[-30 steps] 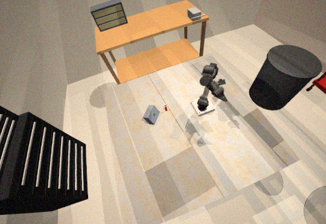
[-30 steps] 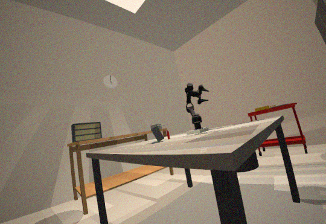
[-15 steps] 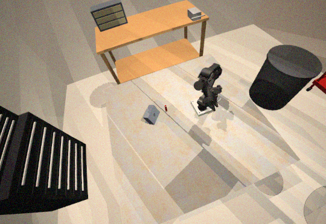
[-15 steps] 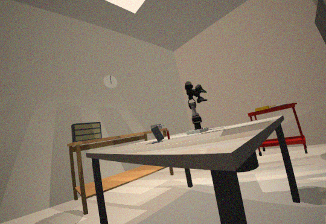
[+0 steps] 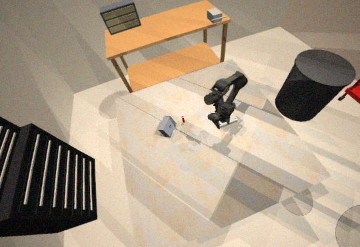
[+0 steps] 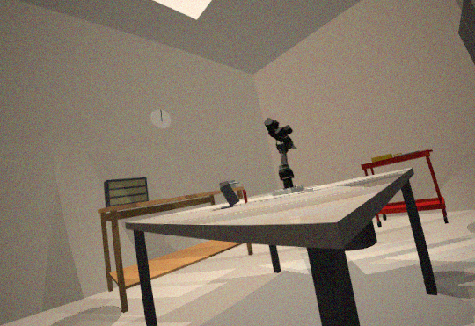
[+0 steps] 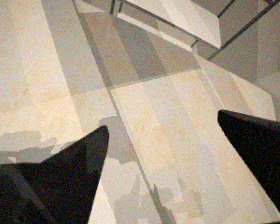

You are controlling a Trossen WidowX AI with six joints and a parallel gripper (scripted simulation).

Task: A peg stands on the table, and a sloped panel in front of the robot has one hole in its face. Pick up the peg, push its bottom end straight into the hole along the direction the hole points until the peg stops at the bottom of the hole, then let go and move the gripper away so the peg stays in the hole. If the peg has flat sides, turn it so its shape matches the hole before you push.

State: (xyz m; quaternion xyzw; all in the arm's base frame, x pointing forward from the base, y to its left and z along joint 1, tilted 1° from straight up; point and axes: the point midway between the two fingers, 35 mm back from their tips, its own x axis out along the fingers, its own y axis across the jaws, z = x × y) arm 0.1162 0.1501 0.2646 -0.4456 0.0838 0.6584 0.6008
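Now: gripper tip 170 mm short of the red peg, 300 mm to the left of it and 220 mm above it. Also, from my gripper tip: grey sloped panel 310 mm ahead, 280 mm to the right, 210 mm below.
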